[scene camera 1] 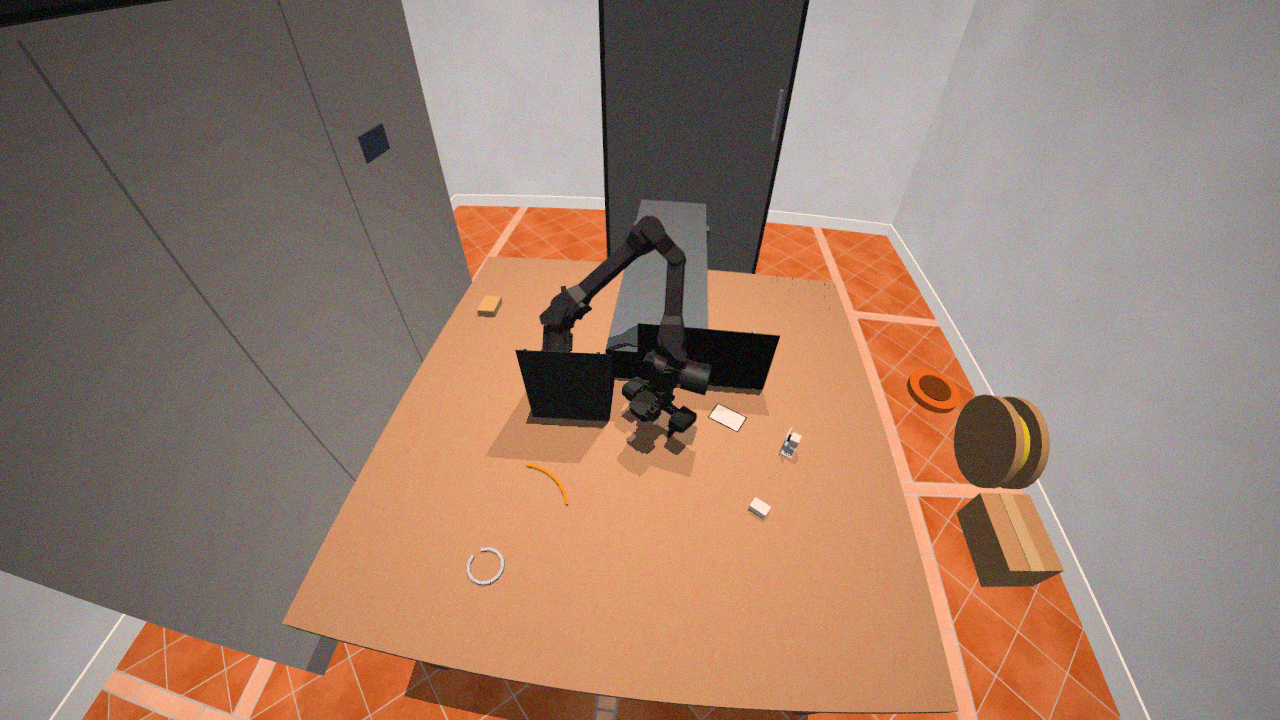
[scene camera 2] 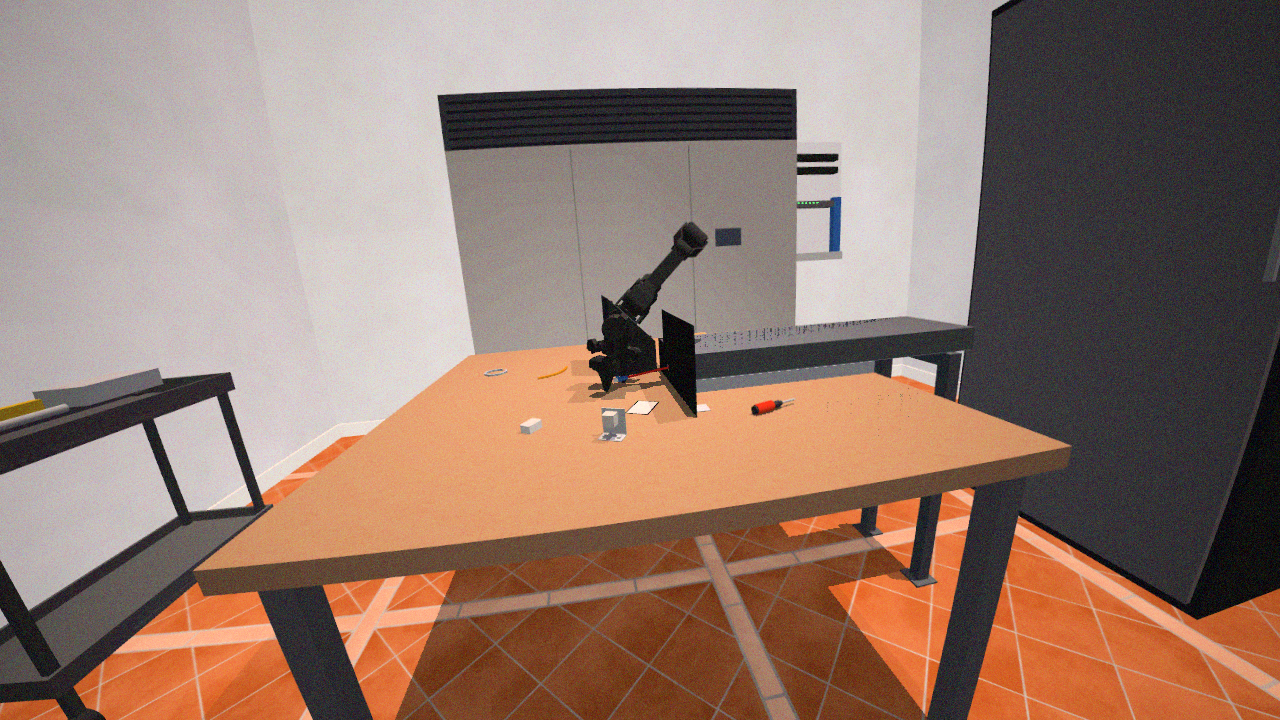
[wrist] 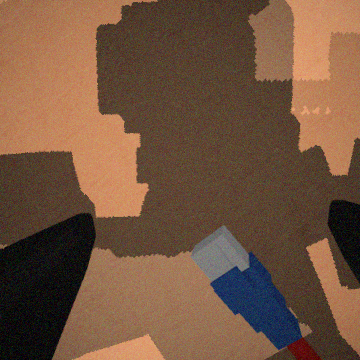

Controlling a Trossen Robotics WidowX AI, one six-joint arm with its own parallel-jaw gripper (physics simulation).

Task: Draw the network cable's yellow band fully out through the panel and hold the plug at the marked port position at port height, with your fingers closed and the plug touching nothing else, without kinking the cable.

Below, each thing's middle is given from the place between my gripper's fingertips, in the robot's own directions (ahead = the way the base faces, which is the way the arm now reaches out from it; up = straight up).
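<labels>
Plug (wrist: 239, 279): my hand is 20 mm below it and 20 mm to the right of it.
</labels>
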